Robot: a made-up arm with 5 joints. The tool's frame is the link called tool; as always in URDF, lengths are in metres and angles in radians. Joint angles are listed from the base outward.
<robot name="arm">
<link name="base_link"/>
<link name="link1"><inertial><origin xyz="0.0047 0.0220 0.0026"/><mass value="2.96"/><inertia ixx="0.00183" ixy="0" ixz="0" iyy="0.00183" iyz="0" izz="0.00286"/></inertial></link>
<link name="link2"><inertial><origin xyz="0.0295 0.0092 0.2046"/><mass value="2.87"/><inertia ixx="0.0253" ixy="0" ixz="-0.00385" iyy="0.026" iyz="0" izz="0.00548"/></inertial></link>
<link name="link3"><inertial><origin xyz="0.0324 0.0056 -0.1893"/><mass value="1.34"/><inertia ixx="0.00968" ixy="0" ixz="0.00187" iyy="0.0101" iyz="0" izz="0.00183"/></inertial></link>
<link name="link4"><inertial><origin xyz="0.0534 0.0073 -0.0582"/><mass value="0.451"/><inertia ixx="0.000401" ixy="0" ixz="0.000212" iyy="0.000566" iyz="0" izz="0.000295"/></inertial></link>
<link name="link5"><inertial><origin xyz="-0.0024 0.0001 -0.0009"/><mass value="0.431"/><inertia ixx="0.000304" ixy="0" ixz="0" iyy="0.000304" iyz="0" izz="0.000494"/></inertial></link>
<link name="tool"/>
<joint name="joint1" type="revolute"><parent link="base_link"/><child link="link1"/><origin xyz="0.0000 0.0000 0.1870" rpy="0.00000 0.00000 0.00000"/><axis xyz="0 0 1"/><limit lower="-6.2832" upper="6.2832"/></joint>
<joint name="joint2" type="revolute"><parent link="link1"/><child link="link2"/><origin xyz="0.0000 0.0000 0.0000" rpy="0.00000 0.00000 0.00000"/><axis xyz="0 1 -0.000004"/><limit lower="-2.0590" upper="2.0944"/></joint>
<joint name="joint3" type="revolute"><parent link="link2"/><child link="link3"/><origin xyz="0.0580 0.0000 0.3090" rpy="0.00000 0.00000 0.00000"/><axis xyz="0 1 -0.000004"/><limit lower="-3.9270" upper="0.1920"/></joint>
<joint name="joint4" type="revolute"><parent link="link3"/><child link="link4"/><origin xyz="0.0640 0.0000 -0.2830" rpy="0.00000 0.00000 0.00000"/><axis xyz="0 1 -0.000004"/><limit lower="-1.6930" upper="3.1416"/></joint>
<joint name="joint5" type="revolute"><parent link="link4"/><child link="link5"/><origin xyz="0.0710 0.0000 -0.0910" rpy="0.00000 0.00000 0.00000"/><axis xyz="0 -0.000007 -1"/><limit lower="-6.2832" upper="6.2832"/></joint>
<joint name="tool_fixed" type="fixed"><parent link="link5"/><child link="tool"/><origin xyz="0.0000 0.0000 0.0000" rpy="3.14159 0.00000 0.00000"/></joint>
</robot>
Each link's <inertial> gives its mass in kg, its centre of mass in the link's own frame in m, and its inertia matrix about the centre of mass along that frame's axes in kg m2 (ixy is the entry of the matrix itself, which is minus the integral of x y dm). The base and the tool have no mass. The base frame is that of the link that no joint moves.
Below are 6 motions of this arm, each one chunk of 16 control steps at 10 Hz.
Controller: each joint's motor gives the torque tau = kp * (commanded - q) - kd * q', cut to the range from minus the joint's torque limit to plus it. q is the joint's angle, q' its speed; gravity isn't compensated. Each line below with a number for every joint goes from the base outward.
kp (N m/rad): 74 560 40 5.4 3.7
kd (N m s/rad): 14 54 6.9 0.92 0.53
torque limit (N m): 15 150 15 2.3 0.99
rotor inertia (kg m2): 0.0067 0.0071 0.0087 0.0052 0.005
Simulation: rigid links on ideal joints. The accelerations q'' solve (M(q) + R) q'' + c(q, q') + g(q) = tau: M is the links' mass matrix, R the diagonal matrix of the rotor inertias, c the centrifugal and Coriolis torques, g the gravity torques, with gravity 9.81 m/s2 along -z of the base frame. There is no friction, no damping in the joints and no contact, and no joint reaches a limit. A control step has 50 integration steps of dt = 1/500 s. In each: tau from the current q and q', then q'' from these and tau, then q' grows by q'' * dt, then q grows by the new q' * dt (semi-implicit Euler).
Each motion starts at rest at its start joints. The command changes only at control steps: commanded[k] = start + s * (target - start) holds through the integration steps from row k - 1 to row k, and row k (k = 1, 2, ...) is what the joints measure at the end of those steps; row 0 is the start. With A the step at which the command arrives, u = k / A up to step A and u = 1 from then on. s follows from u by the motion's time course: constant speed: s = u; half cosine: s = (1 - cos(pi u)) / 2; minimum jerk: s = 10 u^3 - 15 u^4 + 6 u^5; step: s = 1 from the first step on.
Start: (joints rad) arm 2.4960 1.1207 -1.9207 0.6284 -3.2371
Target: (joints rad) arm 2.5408 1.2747 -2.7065 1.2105 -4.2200
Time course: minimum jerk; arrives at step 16
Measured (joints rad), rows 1 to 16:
1: 2.4960 1.1383 -1.8842 0.6571 -3.2382
2: 2.4962 1.1498 -1.8461 0.7087 -3.2455
3: 2.4969 1.1563 -1.8404 0.7388 -3.2652
4: 2.4982 1.1634 -1.8601 0.7626 -3.3022
5: 2.5004 1.1735 -1.8984 0.7928 -3.3586
6: 2.5034 1.1866 -1.9522 0.8335 -3.4340
7: 2.5072 1.2023 -2.0188 0.8838 -3.5256
8: 2.5116 1.2195 -2.0949 0.9414 -3.6288
9: 2.5165 1.2373 -2.1763 1.0030 -3.7376
10: 2.5214 1.2546 -2.2584 1.0651 -3.8457
11: 2.5262 1.2702 -2.3364 1.1239 -3.9466
12: 2.5306 1.2834 -2.4058 1.1763 -4.0346
13: 2.5343 1.2936 -2.4630 1.2197 -4.1052
14: 2.5371 1.3004 -2.5060 1.2523 -4.1563
15: 2.5390 1.3042 -2.5345 1.2743 -4.1883
16: 2.5401 1.3058 -2.5508 1.2873 -4.2049

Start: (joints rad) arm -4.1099 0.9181 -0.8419 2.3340 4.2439
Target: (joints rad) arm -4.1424 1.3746 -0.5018 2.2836 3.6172
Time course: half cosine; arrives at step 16
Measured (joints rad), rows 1 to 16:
1: -4.1100 0.9336 -0.8436 2.2701 4.2402
2: -4.1104 0.9478 -0.8413 2.2247 4.2292
3: -4.1113 0.9664 -0.8345 2.2003 4.2091
4: -4.1127 0.9913 -0.8230 2.1859 4.1794
5: -4.1145 1.0225 -0.8074 2.1766 4.1407
6: -4.1167 1.0590 -0.7883 2.1696 4.0941
7: -4.1193 1.0995 -0.7667 2.1641 4.0413
8: -4.1222 1.1425 -0.7432 2.1597 3.9843
9: -4.1252 1.1863 -0.7188 2.1561 3.9251
10: -4.1282 1.2292 -0.6945 2.1536 3.8662
11: -4.1311 1.2697 -0.6709 2.1522 3.8097
12: -4.1339 1.3060 -0.6492 2.1518 3.7578
13: -4.1363 1.3370 -0.6300 2.1523 3.7125
14: -4.1384 1.3613 -0.6143 2.1535 3.6756
15: -4.1399 1.3780 -0.6026 2.1553 3.6483
16: -4.1410 1.3866 -0.5955 2.1573 3.6319

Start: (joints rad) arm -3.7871 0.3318 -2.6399 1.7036 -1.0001
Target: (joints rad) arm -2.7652 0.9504 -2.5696 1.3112 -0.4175
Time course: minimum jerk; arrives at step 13
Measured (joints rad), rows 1 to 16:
1: -3.7855 0.3431 -2.6074 1.7558 -0.9984
2: -3.7753 0.3602 -2.5726 1.7945 -0.9905
3: -3.7473 0.3884 -2.5533 1.8008 -0.9703
4: -3.6947 0.4346 -2.5399 1.7837 -0.9341
5: -3.6159 0.4995 -2.5260 1.7494 -0.8815
6: -3.5132 0.5791 -2.5093 1.7028 -0.8150
7: -3.3923 0.6666 -2.4906 1.6486 -0.7398
8: -3.2614 0.7539 -2.4715 1.5927 -0.6620
9: -3.1307 0.8330 -2.4541 1.5407 -0.5888
10: -3.0110 0.8970 -2.4398 1.4971 -0.5261
11: -2.9125 0.9419 -2.4297 1.4648 -0.4787
12: -2.8418 0.9672 -2.4239 1.4438 -0.4481
13: -2.7994 0.9771 -2.4226 1.4313 -0.4320
14: -2.7782 0.9800 -2.4245 1.4230 -0.4243
15: -2.7692 0.9807 -2.4270 1.4178 -0.4207
16: -2.7660 0.9808 -2.4287 1.4151 -0.4190

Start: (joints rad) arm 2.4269 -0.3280 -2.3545 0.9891 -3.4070
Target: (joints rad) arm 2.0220 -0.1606 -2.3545 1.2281 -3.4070
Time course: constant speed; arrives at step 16
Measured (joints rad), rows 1 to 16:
1: 2.4165 -0.3226 -2.3404 1.0329 -3.4073
2: 2.4000 -0.3119 -2.3223 1.0808 -3.4075
3: 2.3798 -0.3009 -2.3094 1.1182 -3.4076
4: 2.3575 -0.2900 -2.3013 1.1470 -3.4076
5: 2.3339 -0.2792 -2.2961 1.1705 -3.4076
6: 2.3097 -0.2684 -2.2925 1.1910 -3.4076
7: 2.2850 -0.2576 -2.2898 1.2100 -3.4076
8: 2.2600 -0.2468 -2.2875 1.2280 -3.4076
9: 2.2349 -0.2360 -2.2855 1.2455 -3.4076
10: 2.2097 -0.2252 -2.2836 1.2627 -3.4076
11: 2.1845 -0.2143 -2.2818 1.2796 -3.4076
12: 2.1592 -0.2035 -2.2801 1.2963 -3.4076
13: 2.1339 -0.1927 -2.2785 1.3128 -3.4075
14: 2.1086 -0.1819 -2.2769 1.3292 -3.4075
15: 2.0833 -0.1710 -2.2753 1.3455 -3.4075
16: 2.0580 -0.1602 -2.2737 1.3616 -3.4075

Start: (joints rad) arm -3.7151 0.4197 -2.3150 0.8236 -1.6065
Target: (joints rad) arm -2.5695 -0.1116 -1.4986 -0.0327 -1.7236
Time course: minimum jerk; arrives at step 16
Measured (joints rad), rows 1 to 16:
1: -3.7142 0.4304 -2.2723 0.8667 -1.6058
2: -3.7083 0.4343 -2.2172 0.9220 -1.6058
3: -3.6907 0.4239 -2.1748 0.9395 -1.6078
4: -3.6552 0.4005 -2.1345 0.9231 -1.6121
5: -3.5979 0.3650 -2.0863 0.8817 -1.6188
6: -3.5181 0.3191 -2.0258 0.8206 -1.6278
7: -3.4182 0.2647 -1.9531 0.7442 -1.6388
8: -3.3029 0.2048 -1.8707 0.6566 -1.6511
9: -3.1791 0.1430 -1.7829 0.5629 -1.6640
10: -3.0540 0.0828 -1.6945 0.4684 -1.6769
11: -2.9353 0.0281 -1.6107 0.3784 -1.6889
12: -2.8295 -0.0183 -1.5361 0.2980 -1.6993
13: -2.7419 -0.0540 -1.4744 0.2314 -1.7076
14: -2.6755 -0.0781 -1.4278 0.1812 -1.7136
15: -2.6305 -0.0915 -1.3965 0.1478 -1.7173
16: -2.6037 -0.0969 -1.3778 0.1288 -1.7193

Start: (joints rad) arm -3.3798 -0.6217 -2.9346 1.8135 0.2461
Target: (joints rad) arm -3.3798 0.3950 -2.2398 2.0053 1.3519
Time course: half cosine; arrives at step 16
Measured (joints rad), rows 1 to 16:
1: -3.3798 -0.6240 -2.9547 1.8603 0.2510
2: -3.3797 -0.6081 -2.9686 1.8853 0.2691
3: -3.3797 -0.5709 -2.9594 1.9041 0.3039
4: -3.3797 -0.5151 -2.9294 1.9232 0.3560
5: -3.3797 -0.4434 -2.8817 1.9442 0.4243
6: -3.3797 -0.3587 -2.8192 1.9671 0.5065
7: -3.3798 -0.2643 -2.7448 1.9907 0.5998
8: -3.3799 -0.1638 -2.6617 2.0132 0.7007
9: -3.3799 -0.0612 -2.5739 2.0328 0.8053
10: -3.3800 0.0395 -2.4854 2.0483 0.9098
11: -3.3800 0.1343 -2.4003 2.0591 1.0100
12: -3.3801 0.2195 -2.3226 2.0655 1.1022
13: -3.3801 0.2918 -2.2551 2.0683 1.1827
14: -3.3801 0.3485 -2.2003 2.0685 1.2485
15: -3.3801 0.3876 -2.1595 2.0670 1.2969
16: -3.3801 0.4077 -2.1335 2.0644 1.3261

